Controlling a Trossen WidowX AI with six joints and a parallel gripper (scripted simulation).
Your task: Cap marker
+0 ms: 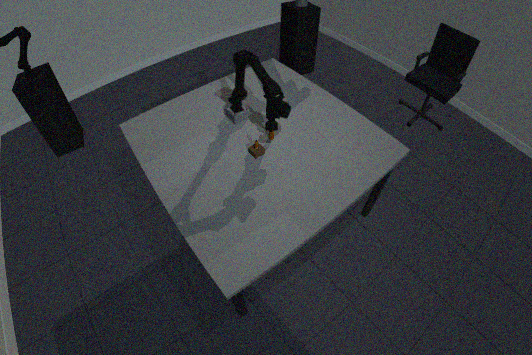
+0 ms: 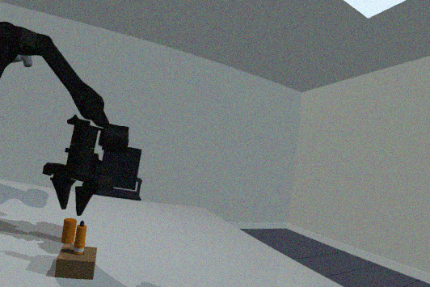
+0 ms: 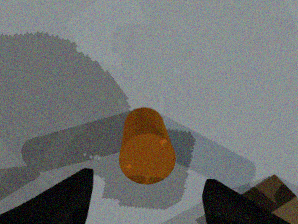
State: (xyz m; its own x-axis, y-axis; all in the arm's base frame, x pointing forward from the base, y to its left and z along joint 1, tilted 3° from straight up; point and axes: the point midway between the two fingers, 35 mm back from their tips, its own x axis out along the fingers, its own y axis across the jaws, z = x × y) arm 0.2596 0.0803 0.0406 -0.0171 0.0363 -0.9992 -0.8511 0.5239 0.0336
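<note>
My gripper tip is now 40 mm above the orange cap. The rest, counted from my gripper tip: holder block 60 mm ahead, 120 mm to the right, 50 mm below.
</note>
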